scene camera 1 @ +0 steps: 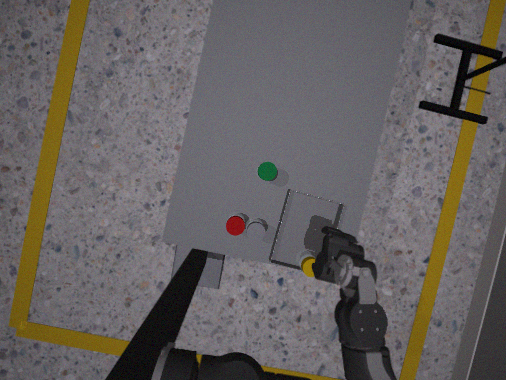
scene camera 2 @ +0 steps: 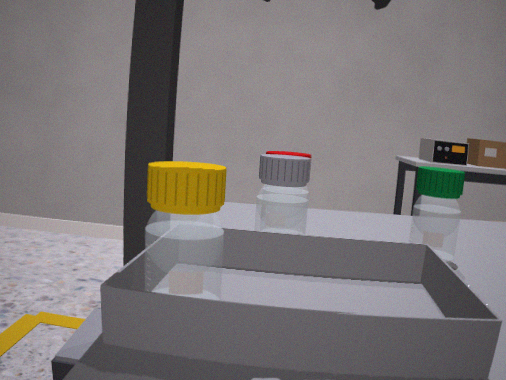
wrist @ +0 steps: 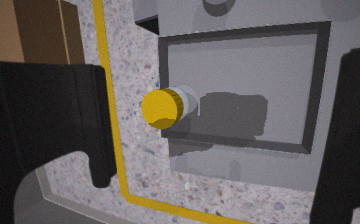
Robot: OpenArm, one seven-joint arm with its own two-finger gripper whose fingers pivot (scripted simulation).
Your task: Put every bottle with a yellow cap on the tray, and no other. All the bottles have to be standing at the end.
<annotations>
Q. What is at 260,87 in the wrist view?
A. A grey tray.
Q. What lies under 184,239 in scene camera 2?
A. A yellow-capped bottle.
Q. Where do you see a yellow-capped bottle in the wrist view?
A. At 161,108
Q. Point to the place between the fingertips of my gripper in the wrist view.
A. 194,134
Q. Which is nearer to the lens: the green-capped bottle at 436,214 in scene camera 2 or the grey tray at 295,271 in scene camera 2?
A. The grey tray.
</annotations>
